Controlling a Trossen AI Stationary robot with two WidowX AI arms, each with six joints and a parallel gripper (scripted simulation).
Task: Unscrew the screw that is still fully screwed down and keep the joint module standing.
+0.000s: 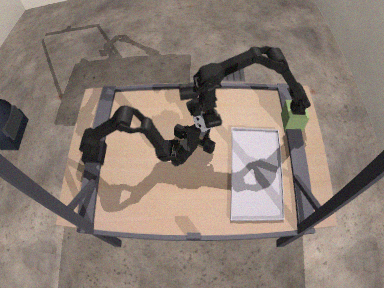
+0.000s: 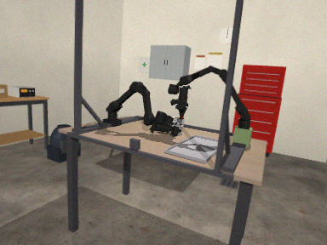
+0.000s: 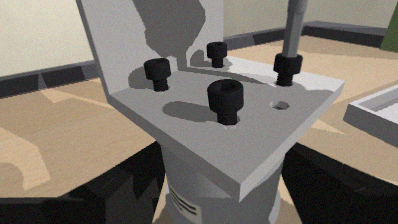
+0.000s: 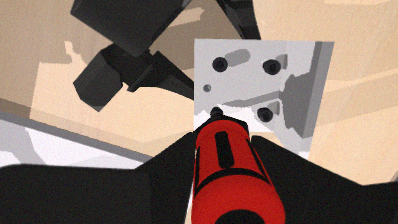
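Observation:
The red screwdriver lies 30 mm below my right hand. From my right hand the other things lie so: dark frame rail 280 mm ahead, 140 mm below; joint module 120 mm below, 20 mm to the left, 10 mm ahead; l-shaped bracket 80 mm below, 20 mm to the left, 20 mm ahead.
Right now the joint module is 2 cm ahead of my left hand, 2 cm to the right of it and 1 cm below it. Also, from my left hand: red screwdriver (1 cm ahead, 4 cm to the right, 9 cm above); dark frame rail (28 cm ahead, 3 cm to the right, 3 cm below); l-shaped bracket (2 cm ahead, 2 cm to the right, 4 cm above).

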